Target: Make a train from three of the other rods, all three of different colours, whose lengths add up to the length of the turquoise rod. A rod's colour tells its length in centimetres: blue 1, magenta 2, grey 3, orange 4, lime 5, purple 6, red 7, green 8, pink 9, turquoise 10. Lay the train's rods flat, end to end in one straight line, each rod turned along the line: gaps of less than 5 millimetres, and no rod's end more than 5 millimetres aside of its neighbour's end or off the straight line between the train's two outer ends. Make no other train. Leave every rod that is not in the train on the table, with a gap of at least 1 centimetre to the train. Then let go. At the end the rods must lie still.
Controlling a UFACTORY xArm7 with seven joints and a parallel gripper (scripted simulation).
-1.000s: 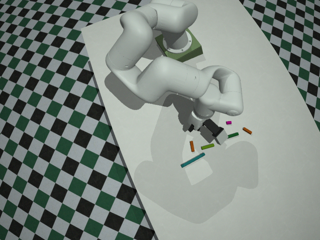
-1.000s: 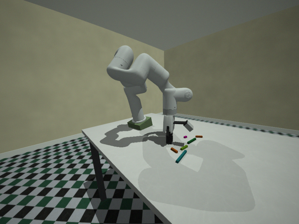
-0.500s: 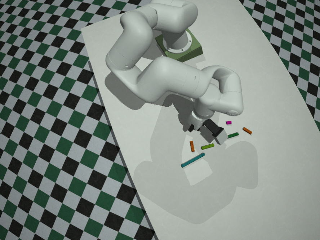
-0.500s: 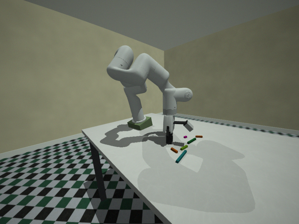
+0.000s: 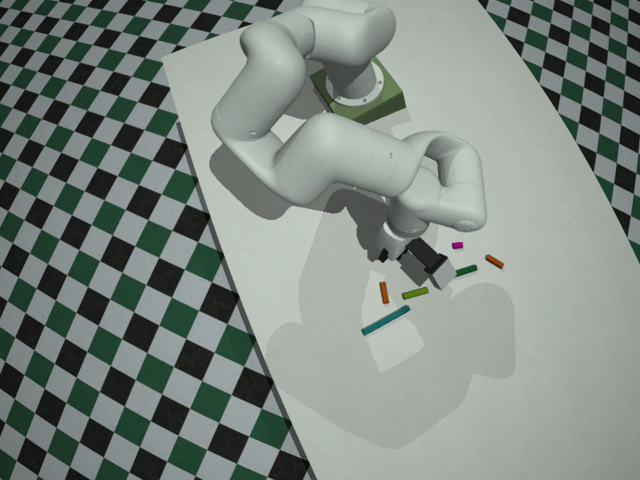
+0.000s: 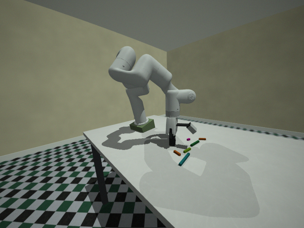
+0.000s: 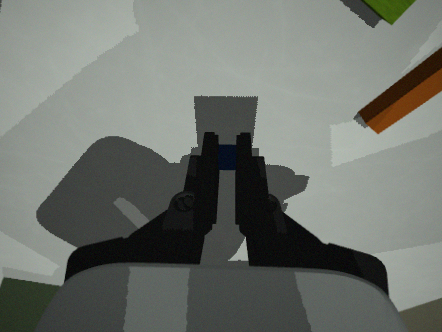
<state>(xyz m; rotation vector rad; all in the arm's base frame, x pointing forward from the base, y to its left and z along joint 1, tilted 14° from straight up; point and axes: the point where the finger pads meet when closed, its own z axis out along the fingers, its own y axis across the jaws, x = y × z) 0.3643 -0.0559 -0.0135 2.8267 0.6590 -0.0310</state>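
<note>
Right now the blue rod is 20 mm below my hand. Round my hand: magenta rod: 120 mm to the left, 30 mm ahead, 20 mm below; orange rod: 70 mm ahead, 50 mm to the right, 20 mm below; lime rod: 90 mm ahead, 20 mm below.
</note>
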